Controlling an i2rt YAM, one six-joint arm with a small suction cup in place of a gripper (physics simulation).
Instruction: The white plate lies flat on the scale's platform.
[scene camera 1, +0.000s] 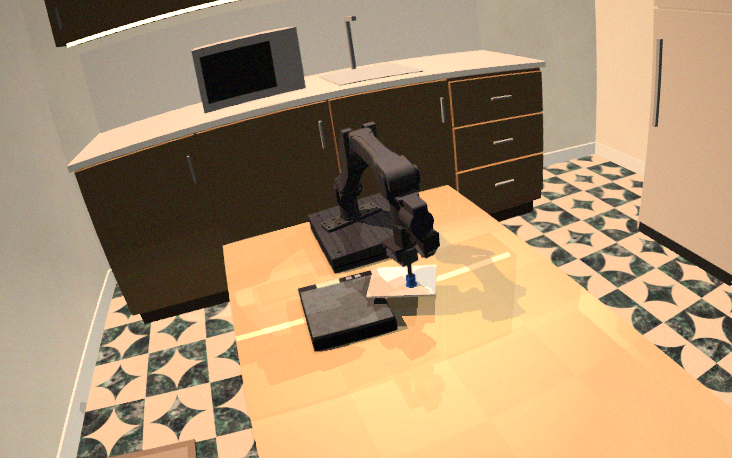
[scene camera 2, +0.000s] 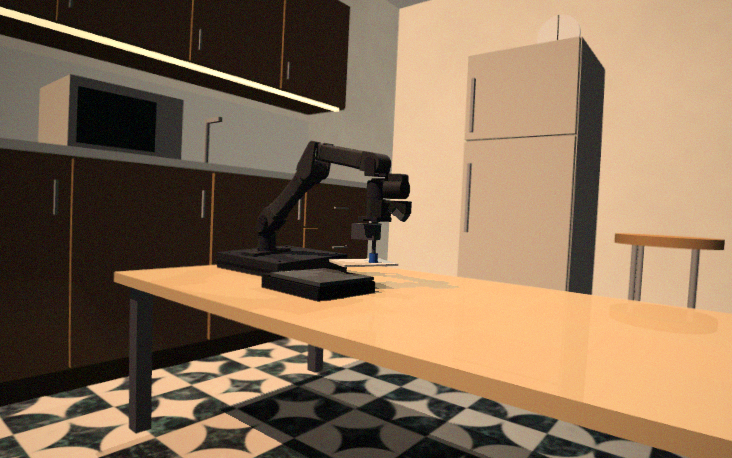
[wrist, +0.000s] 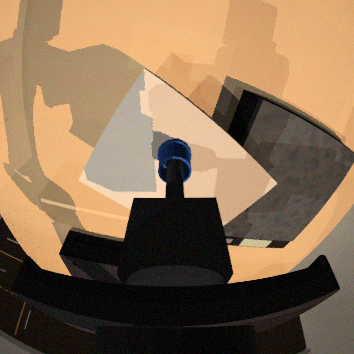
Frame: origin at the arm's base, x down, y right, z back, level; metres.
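Seen in the pictures: hand, tool point: (scene camera 1: 411, 287) (scene camera 2: 373, 265) (wrist: 174, 148); arm's base, link origin: (scene camera 1: 351, 218) (scene camera 2: 266, 252).
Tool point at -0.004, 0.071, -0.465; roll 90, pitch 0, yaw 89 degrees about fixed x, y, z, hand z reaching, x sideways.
Offsets run from my tool point to a thing's top centre, as dx, dy, dz. Level surfaces: height alone.
The white plate @[-0.012, +0.006, +0.030] (scene camera 1: 388, 283) (scene camera 2: 353, 263) (wrist: 240, 185) is square and hangs level under my blue suction cup, above the table. My gripper (scene camera 1: 410, 280) (scene camera 2: 373, 258) (wrist: 174, 162) is shut on the plate, with the cup on the plate's upper face near its middle. The scale @[+0.018, +0.154, +0.089] (scene camera 1: 348, 313) (scene camera 2: 318, 283) (wrist: 295, 170) is a low dark box with a grey platform on the table. In the wrist view one corner of the plate overlaps the scale's near side. The plate is higher than the platform, and most of it is beside the scale.
The arm's dark base board (scene camera 1: 350, 243) (scene camera 2: 269, 260) stands behind the scale on the wooden table @[dx +0.063] (scene camera 1: 485, 388) (scene camera 2: 485, 324). A counter (scene camera 1: 458, 62) with a microwave (scene camera 1: 294, 59) is beyond the table. A round stool (scene camera 2: 669, 241) stands at the right in the second scene view.
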